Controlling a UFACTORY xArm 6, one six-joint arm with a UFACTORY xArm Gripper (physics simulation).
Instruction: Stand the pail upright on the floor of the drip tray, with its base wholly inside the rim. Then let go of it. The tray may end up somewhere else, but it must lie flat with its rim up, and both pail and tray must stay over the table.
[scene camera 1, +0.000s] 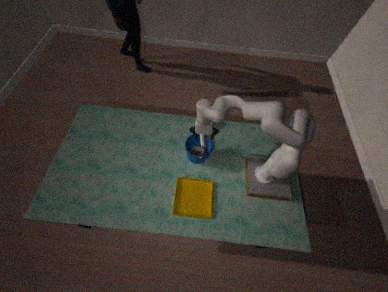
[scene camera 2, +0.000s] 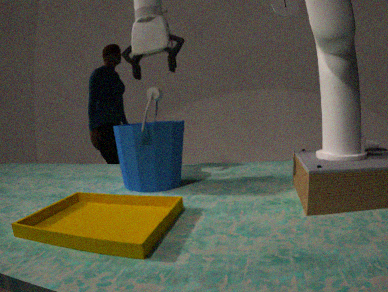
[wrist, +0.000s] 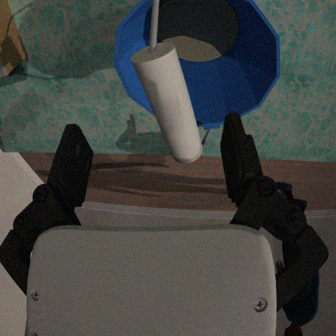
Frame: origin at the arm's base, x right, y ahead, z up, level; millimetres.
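Seen in the pictures: gripper, fingertip midpoint: (scene camera 1: 204, 138) (scene camera 2: 154, 75); arm's base at its link origin: (scene camera 1: 264, 174) (scene camera 2: 341, 156).
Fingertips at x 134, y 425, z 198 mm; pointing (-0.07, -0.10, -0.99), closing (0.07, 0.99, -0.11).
Note:
Offsets run from my fingertips to a thing's top centre. "*": to the spot under its first point. Level surfaces: height alone.
The blue pail @(* dz -133, dx -84, dy +22 mm) (scene camera 1: 198, 159) (scene camera 2: 150, 157) (wrist: 215, 85) stands upright on the table, beside the tray and outside it. Its bail is raised, with a white cylindrical grip @(dz -32, dx +21, dy +6 mm) (scene camera 1: 202, 141) (scene camera 2: 154, 93) (wrist: 169, 102) above the pail's rim. The yellow drip tray @(dz -254, dx -295, dy +39 mm) (scene camera 1: 193, 198) (scene camera 2: 105, 220) lies flat with its rim up and is empty; it does not show in the wrist view. My gripper (scene camera 1: 204, 134) (scene camera 2: 155, 74) (wrist: 151, 132) is wide open and empty. It points down above the pail; in scene camera 2 its fingertips are a little higher than the white grip, not touching it.
The table @(dz -277 mm) (scene camera 1: 110, 160) (scene camera 2: 250, 220) (wrist: 300, 75) has a mottled green top. The arm's wooden base box (scene camera 1: 270, 197) (scene camera 2: 350, 190) stands to the right of pail and tray in both scene views. A person (scene camera 1: 131, 30) (scene camera 2: 106, 95) stands beyond the table.

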